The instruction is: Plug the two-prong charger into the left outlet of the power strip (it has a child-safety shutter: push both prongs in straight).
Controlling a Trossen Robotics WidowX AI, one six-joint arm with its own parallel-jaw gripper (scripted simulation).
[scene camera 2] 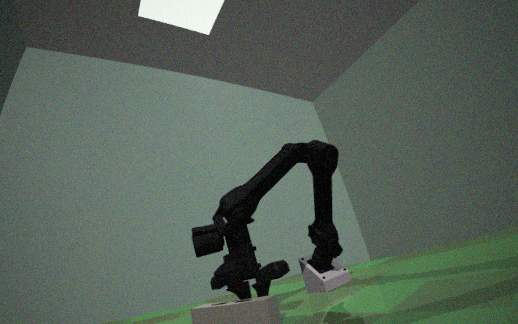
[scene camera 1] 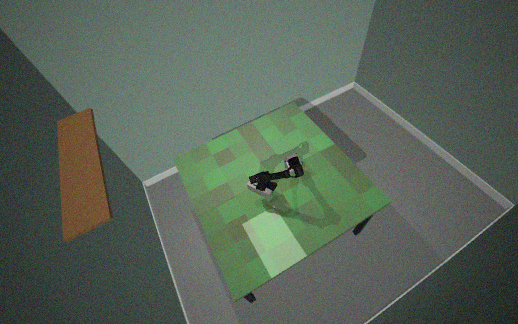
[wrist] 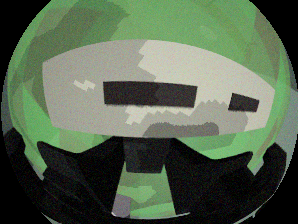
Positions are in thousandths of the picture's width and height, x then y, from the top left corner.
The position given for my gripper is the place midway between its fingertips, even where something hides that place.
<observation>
In view: my gripper (wrist: 488, 605) and a dark charger (wrist: 478, 694).
</observation>
